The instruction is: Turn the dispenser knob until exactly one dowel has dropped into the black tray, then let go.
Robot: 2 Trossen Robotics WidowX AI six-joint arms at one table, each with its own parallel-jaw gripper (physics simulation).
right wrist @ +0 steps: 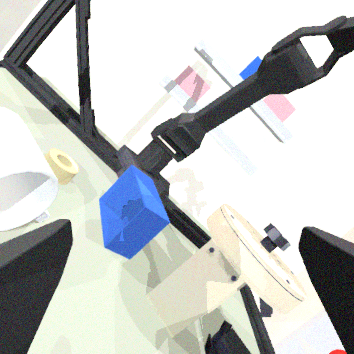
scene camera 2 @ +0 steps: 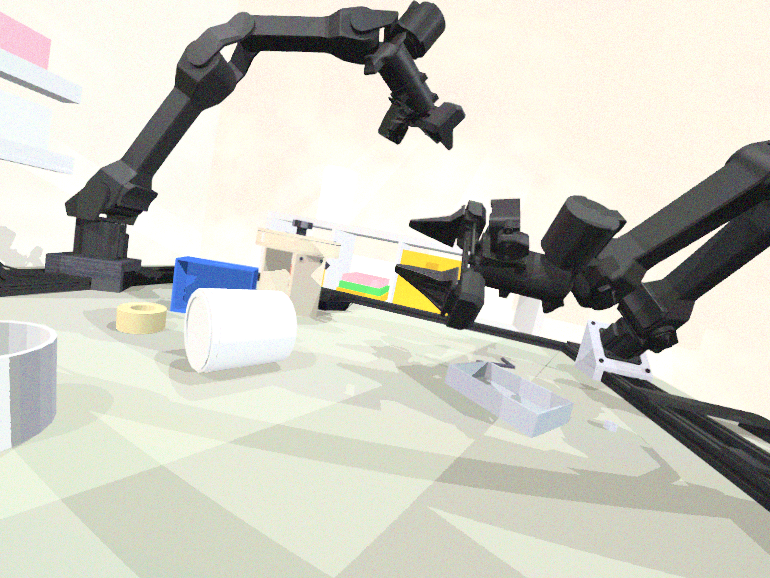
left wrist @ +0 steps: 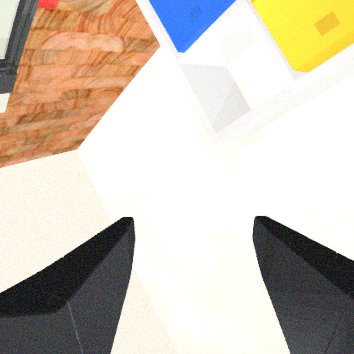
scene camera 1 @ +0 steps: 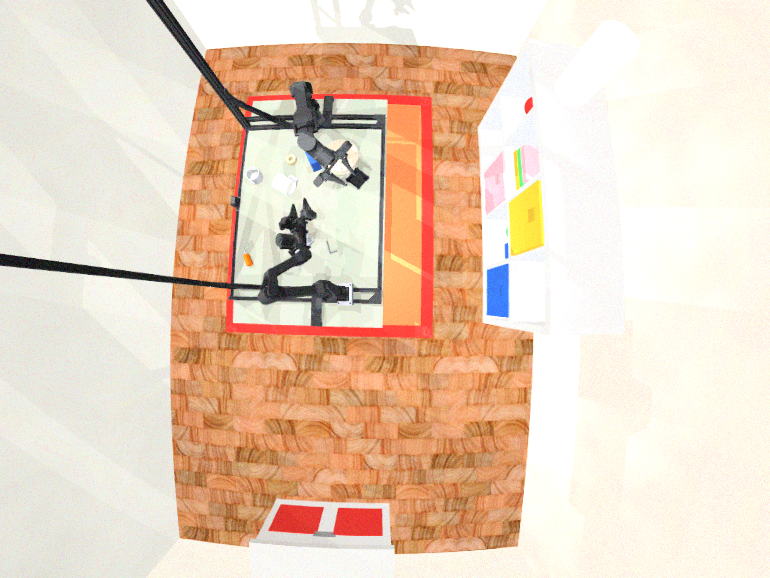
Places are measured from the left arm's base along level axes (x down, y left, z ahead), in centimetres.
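Pixels of known places: left gripper, fingertip midpoint: (scene camera 2: pixel 444 145) (left wrist: pixel 193 226) (scene camera 1: pixel 351 180); right gripper, fingertip midpoint: (right wrist: pixel 188 234) (scene camera 2: pixel 402 243) (scene camera 1: pixel 298 200); left arm's base, link origin: (right wrist: pixel 144 165) (scene camera 2: pixel 98 256); right arm's base, link origin: (scene camera 2: pixel 619 346) (scene camera 1: pixel 344 294).
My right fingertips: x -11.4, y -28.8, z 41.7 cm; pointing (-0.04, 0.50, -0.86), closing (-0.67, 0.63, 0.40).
Note:
Ahead of a thing's pixels: the offset from my right fingertips to its top centre. "pt": to the spot under its first point.
The pale wooden dispenser (scene camera 1: pixel 352 149) (scene camera 2: pixel 306 283) (right wrist: pixel 197 287) stands on the table, its round top partly under my left arm in scene camera 1. Its black knob @[pt dx -0.2, dy +25.3, dz -9.1 cm] (scene camera 2: pixel 302 226) (right wrist: pixel 275 237) sticks up from the disc. The black tray @[dx +13.7, dy +30.0, dz -0.3 cm] (scene camera 1: pixel 358 181) (scene camera 2: pixel 334 301) (right wrist: pixel 231 344) lies beside the dispenser and is partly hidden. Its inside and any dowel in it cannot be made out. My left gripper (scene camera 1: pixel 351 175) (scene camera 2: pixel 453 133) (left wrist: pixel 193 226) is half open and empty, high above the table. My right gripper (scene camera 1: pixel 299 203) (scene camera 2: pixel 404 245) (right wrist: pixel 188 234) is wide open and empty, raised and apart from the knob.
A blue open box @[dx +8.1, dy +17.0, dz -21.8 cm] (scene camera 1: pixel 312 163) (scene camera 2: pixel 214 283) (right wrist: pixel 117 225) stands beside the dispenser. A white cylinder @[pt dx +8.1, dy -2.1, dz -16.7 cm] (scene camera 1: pixel 282 182) (scene camera 2: pixel 248 329), a yellow ring @[dx +13.6, dy +7.6, dz -29.0 cm] (scene camera 1: pixel 287 159) (scene camera 2: pixel 141 323) and a grey cup @[pt dx +12.6, dy -14.1, dz -28.8 cm] (scene camera 2: pixel 27 385) lie nearby. A grey open box @[dx +13.6, dy -11.5, dz +11.5 cm] (scene camera 2: pixel 534 421) lies below my right gripper.

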